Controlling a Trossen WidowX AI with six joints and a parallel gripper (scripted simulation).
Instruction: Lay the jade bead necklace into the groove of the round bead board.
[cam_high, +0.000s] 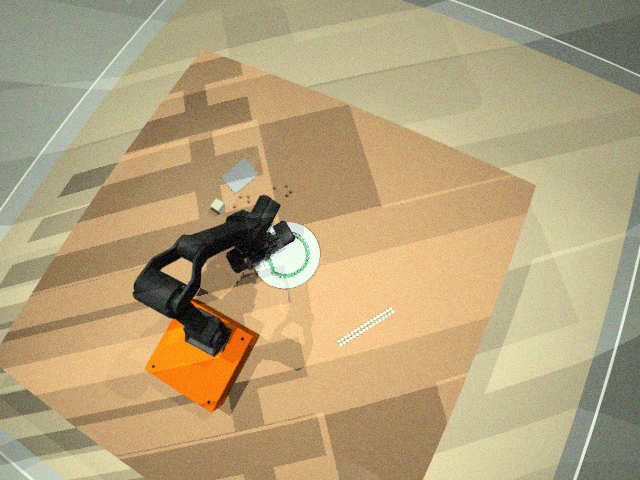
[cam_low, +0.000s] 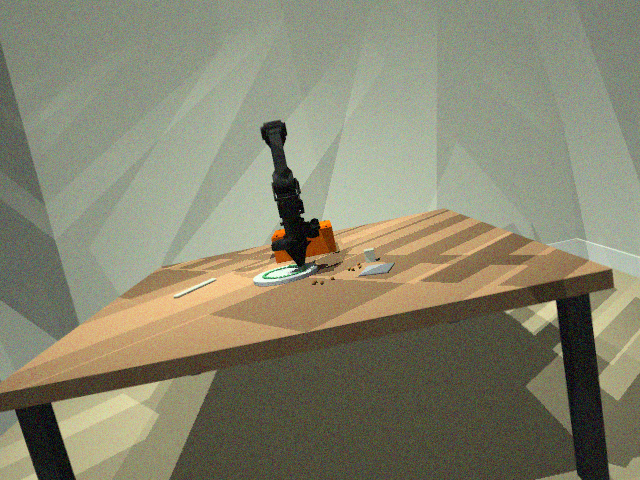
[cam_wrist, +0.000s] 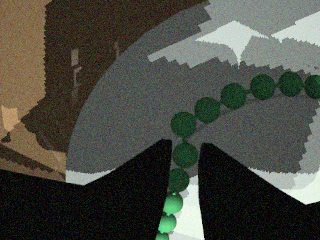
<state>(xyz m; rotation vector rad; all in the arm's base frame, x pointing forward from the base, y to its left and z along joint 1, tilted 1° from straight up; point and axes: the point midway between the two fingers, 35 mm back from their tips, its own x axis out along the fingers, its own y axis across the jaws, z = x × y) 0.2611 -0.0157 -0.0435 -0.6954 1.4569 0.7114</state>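
Right now the round bead board is 50 mm to the right of my gripper tip, 20 mm ahead of it and 10 mm below it. The rest, counted from my gripper tip: grey flat plate 210 mm ahead, 190 mm to the left, 10 mm below; then small white cube 200 mm to the left, 80 mm ahead.
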